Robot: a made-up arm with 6 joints. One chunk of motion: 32 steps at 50 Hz.
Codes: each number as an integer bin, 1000 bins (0 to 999) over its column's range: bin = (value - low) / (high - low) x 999, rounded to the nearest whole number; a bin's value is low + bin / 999 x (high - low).
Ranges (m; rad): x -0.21..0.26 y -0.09..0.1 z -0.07..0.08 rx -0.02..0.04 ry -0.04..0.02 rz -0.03..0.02
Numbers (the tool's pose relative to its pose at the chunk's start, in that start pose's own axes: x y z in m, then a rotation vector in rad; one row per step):
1: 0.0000 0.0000 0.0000 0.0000 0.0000 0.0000
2: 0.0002 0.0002 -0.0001 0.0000 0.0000 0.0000
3: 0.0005 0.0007 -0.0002 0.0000 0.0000 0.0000
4: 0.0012 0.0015 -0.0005 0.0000 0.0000 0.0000
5: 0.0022 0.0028 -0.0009 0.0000 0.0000 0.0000
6: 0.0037 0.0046 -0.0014 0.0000 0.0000 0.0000
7: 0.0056 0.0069 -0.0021 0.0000 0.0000 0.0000
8: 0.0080 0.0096 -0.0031 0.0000 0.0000 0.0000
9: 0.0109 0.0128 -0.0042 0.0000 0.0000 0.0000
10: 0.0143 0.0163 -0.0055 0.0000 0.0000 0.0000
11: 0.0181 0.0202 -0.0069 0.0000 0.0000 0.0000
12: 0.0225 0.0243 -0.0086 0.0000 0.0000 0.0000
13: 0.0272 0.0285 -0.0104 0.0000 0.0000 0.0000
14: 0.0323 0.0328 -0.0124 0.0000 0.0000 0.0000
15: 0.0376 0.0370 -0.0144 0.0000 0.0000 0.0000
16: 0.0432 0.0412 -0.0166 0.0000 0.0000 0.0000
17: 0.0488 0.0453 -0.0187 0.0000 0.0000 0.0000
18: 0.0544 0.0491 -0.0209 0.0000 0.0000 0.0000
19: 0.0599 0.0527 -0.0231 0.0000 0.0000 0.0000
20: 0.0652 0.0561 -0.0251 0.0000 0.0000 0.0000
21: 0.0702 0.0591 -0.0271 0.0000 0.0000 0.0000
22: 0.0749 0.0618 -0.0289 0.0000 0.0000 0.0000
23: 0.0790 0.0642 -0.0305 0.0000 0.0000 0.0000
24: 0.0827 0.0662 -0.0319 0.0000 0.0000 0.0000
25: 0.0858 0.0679 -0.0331 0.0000 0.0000 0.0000
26: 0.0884 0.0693 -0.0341 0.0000 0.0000 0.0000
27: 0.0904 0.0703 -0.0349 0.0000 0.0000 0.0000
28: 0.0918 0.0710 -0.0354 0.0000 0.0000 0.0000
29: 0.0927 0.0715 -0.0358 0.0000 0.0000 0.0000
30: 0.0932 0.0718 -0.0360 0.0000 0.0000 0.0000
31: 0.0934 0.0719 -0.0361 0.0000 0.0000 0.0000
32: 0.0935 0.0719 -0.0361 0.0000 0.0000 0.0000
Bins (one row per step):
1: 446 473 466 333 666 599
2: 447 474 466 333 666 599
3: 447 477 465 333 666 599
4: 449 481 463 333 666 599
5: 451 488 460 333 666 599
6: 454 497 457 333 666 599
7: 458 509 452 333 666 599
8: 463 524 446 333 666 599
9: 470 541 438 333 666 599
10: 477 559 430 333 666 599
11: 485 579 420 333 666 599
12: 494 601 409 333 666 599
13: 504 623 397 333 666 599
14: 515 646 384 333 666 599
15: 526 668 370 333 666 599
16: 538 690 356 333 666 599
17: 550 711 342 333 666 599
18: 562 731 327 333 666 599
19: 574 750 312 333 666 599
20: 585 768 299 333 666 599
21: 596 784 286 333 666 599
22: 606 798 274 333 666 599
23: 614 811 263 333 666 599
24: 622 821 254 333 666 599
25: 629 830 246 333 666 599
26: 634 838 239 333 666 599
27: 639 843 234 333 666 599
28: 641 847 230 333 666 599
29: 643 849 228 333 666 599
30: 644 851 226 333 666 599
31: 645 851 226 333 666 599
32: 645 851 226 333 666 599

